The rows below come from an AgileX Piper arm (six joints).
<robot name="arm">
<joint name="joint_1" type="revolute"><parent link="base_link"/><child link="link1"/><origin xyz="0 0 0.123"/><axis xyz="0 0 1"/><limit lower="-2.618" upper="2.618"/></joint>
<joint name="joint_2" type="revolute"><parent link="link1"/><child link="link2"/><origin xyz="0 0 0"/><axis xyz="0 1 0"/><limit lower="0" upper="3.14"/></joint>
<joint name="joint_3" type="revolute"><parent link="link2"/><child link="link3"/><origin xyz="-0.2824 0 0.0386"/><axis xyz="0 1 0"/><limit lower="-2.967" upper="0"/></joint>
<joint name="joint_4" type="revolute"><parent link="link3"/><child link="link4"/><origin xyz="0.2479 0 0.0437"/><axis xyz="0.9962 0 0.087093"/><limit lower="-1.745" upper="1.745"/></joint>
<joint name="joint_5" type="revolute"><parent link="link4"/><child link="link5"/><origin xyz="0 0 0"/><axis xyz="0 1 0"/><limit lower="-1.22" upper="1.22"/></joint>
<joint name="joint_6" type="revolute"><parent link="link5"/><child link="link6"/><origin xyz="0.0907 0 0.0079"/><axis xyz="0.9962 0 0.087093"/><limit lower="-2.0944" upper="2.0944"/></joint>
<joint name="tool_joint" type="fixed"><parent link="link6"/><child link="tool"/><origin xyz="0 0 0" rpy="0 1.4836 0"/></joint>
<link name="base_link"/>
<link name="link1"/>
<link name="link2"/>
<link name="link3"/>
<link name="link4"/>
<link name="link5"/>
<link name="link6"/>
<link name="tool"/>
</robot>
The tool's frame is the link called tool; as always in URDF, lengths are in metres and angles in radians.
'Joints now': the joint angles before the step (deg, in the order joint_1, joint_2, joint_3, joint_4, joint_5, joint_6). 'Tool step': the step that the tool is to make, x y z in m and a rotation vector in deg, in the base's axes. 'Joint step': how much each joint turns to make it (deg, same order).
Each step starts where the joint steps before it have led.
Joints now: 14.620 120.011 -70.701 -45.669 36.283 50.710
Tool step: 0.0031 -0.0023 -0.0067 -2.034 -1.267 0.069
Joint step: 0.007 1.333 0.007 -5.189 -0.192 4.369
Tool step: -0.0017 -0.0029 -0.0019 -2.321 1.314 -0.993
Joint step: 0.093 0.457 -0.135 -0.730 2.622 0.221
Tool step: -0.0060 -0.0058 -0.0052 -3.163 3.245 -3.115
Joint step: -0.008 0.819 0.098 0.716 4.826 -0.006
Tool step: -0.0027 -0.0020 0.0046 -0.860 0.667 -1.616
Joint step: 0.006 -0.658 0.004 0.878 2.197 -0.218
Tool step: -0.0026 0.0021 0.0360 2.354 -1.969 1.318
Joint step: -0.002 -5.600 -0.227 4.177 0.612 -5.457
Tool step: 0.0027 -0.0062 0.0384 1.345 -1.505 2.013
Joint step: -1.361 -4.576 -2.530 4.331 1.598 -8.232
